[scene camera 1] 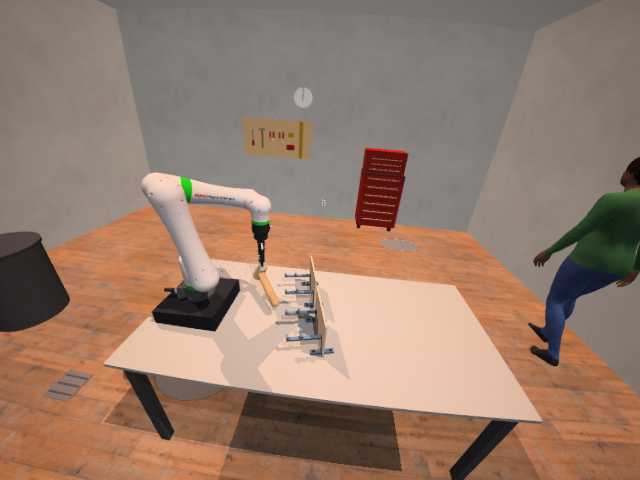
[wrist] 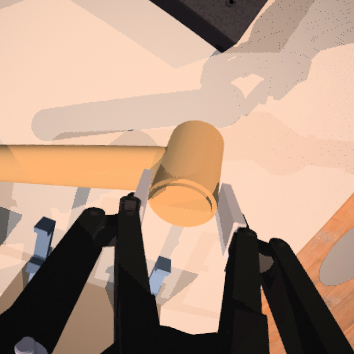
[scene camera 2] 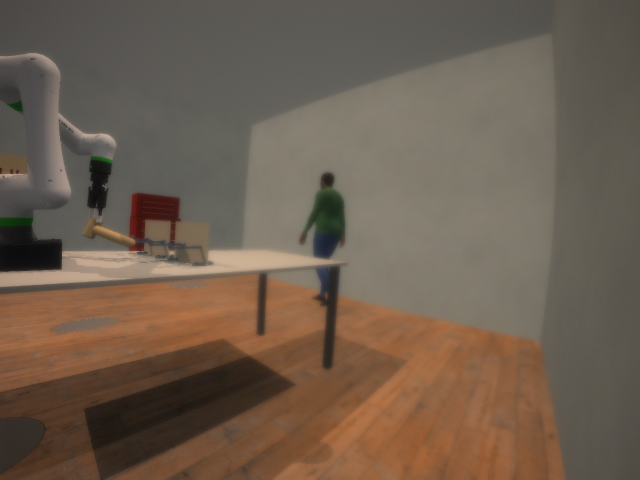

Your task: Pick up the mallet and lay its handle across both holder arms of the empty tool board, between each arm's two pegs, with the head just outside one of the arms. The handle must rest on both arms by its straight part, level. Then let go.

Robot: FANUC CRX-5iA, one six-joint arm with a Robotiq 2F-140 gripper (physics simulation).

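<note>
The tan wooden mallet (scene camera 1: 268, 290) (scene camera 2: 114, 235) (wrist: 75, 165) is off the table. My gripper (scene camera 1: 262, 268) (scene camera 2: 96, 215) (wrist: 184, 190) is shut on its head, one finger pad on each side. In scene camera 2 the handle slants down from the head, its free end toward the boards. Two upright tool boards, a farther one (scene camera 1: 312, 268) (scene camera 2: 157, 230) and a nearer one (scene camera 1: 321, 321) (scene camera 2: 192, 235), stand beside it. Each has two blue holder arms, such as the near board's front arm (scene camera 1: 303, 337), pointing toward the robot side. Peg details are too small to tell.
The boards stand on blue feet on the pale table (scene camera 1: 403, 335) (scene camera 2: 268, 258). The black robot base (scene camera 1: 196, 310) (scene camera 2: 31, 254) (wrist: 215, 17) is at the table's left. A person (scene camera 1: 594, 248) (scene camera 2: 328, 222) stands off the table's right side. A red tool cabinet (scene camera 1: 381, 191) is at the back.
</note>
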